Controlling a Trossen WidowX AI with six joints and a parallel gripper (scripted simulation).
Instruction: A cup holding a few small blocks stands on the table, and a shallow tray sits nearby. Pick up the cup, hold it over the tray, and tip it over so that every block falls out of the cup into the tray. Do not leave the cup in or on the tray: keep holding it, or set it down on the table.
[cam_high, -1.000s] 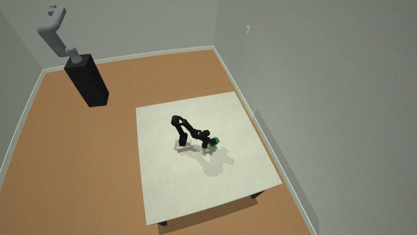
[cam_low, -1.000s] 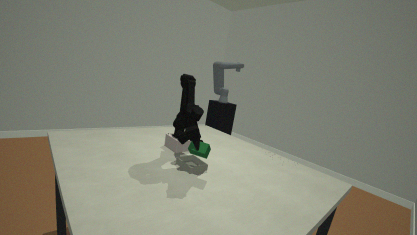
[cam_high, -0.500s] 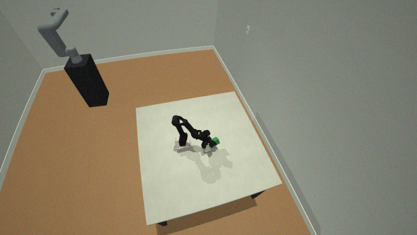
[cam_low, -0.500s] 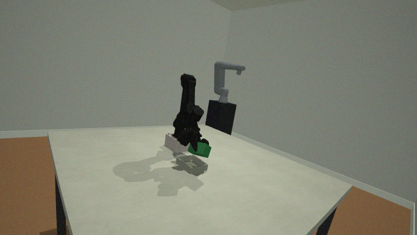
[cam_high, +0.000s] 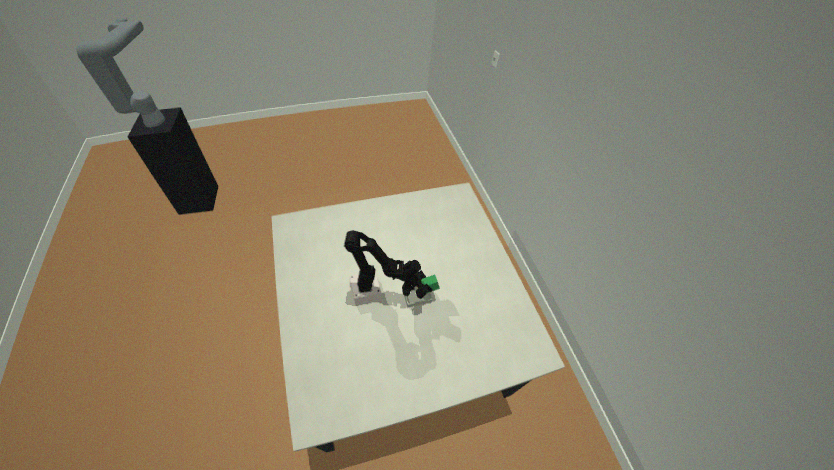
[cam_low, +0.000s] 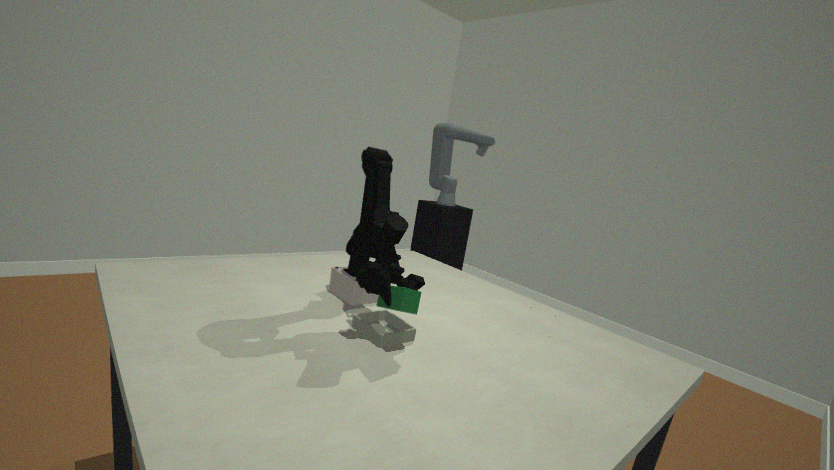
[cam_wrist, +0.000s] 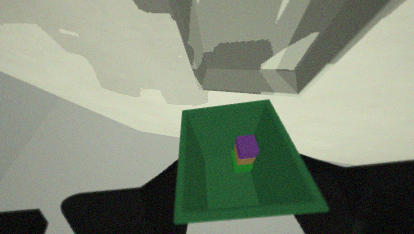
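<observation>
My gripper tip is 1 cm short of the orange block and 2 cm to the right of it. The rest, counted from my gripper tip: green block 2 cm ahead, 2 cm to the left, 1 cm above; purple block 1 cm behind, 2 cm to the left; green cup 1 cm ahead, 1 cm to the left, 2 cm above.
</observation>
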